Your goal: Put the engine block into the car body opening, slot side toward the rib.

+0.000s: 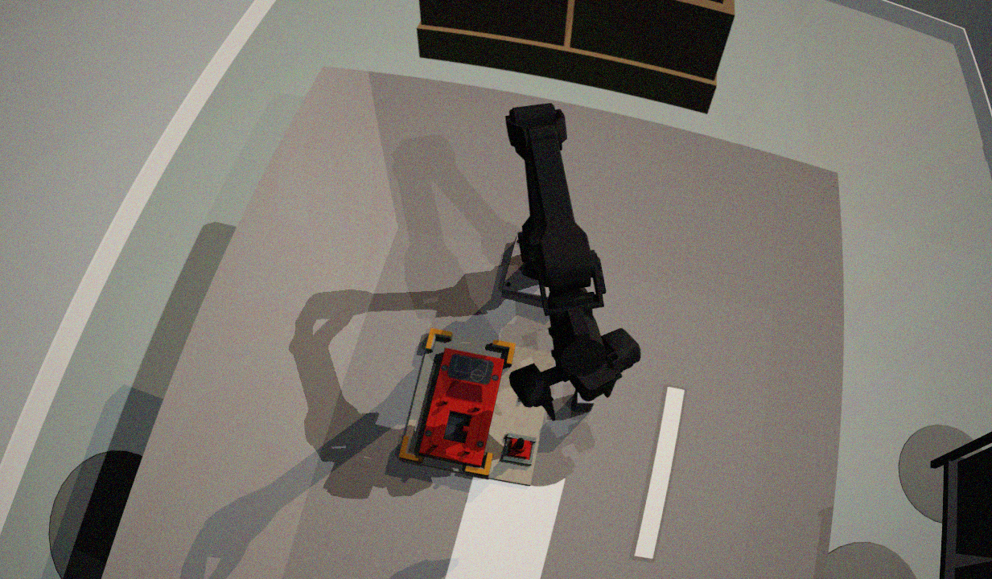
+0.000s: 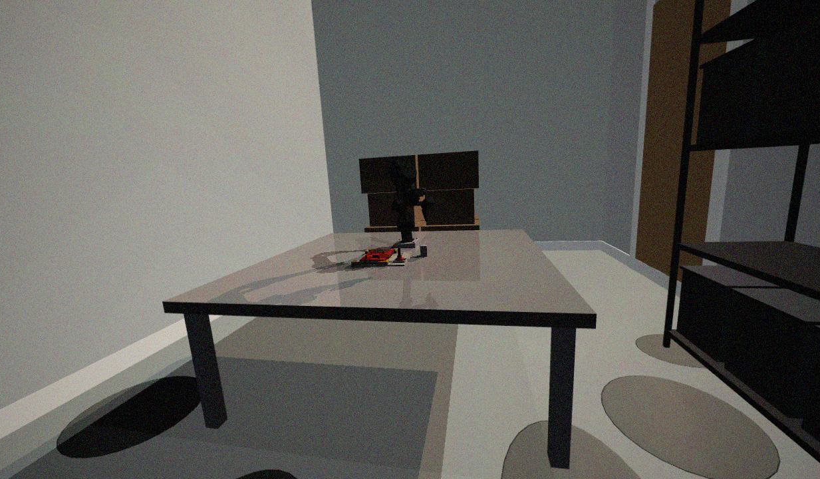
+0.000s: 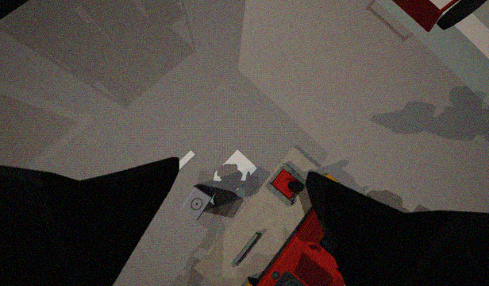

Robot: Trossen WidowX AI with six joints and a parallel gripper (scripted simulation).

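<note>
The engine block lies 70 mm behind my gripper tip, 10 mm to the left of it and 140 mm below it.
</note>
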